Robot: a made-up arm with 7 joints.
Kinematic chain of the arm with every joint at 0, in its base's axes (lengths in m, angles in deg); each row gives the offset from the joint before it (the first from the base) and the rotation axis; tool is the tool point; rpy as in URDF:
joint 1: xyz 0 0 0.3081 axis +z
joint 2: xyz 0 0 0 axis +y
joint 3: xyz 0 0 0.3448 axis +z
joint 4: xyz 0.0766 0 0 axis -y
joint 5: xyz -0.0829 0 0.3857 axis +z
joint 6: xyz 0 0 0 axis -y
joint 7: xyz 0.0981 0 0 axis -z
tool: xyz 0 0 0 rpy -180 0 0
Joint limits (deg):
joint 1: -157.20..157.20
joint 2: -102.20..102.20
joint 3: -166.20..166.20
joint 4: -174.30..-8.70
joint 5: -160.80..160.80
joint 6: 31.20..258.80
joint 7: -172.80..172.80
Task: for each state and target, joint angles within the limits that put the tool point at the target. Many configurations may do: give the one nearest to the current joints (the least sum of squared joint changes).
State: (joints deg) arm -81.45 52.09 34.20 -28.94 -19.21 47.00 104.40
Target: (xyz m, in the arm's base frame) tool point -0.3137 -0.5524 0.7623
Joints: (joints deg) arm -123.84 32.08 15.21 -31.11 -22.49 31.20 104.40
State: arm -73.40 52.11 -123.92 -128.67 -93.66 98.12 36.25
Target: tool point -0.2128 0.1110 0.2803
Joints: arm -78.32 44.87 -120.52 -174.30 -96.55 101.02 36.25
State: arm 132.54 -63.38 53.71 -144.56 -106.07 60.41 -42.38
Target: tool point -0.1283 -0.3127 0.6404
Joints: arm 152.86 -83.09 52.23 -137.19 -106.13 56.65 -42.38
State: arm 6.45 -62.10 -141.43 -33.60 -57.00 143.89 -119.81
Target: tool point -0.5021 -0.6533 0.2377
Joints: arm 37.17 -82.04 -139.88 -39.31 -54.59 128.98 -119.81
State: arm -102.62 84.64 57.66 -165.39 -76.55 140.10 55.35
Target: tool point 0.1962 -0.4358 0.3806
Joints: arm -142.60 82.73 87.09 -134.39 -73.70 150.15 55.35
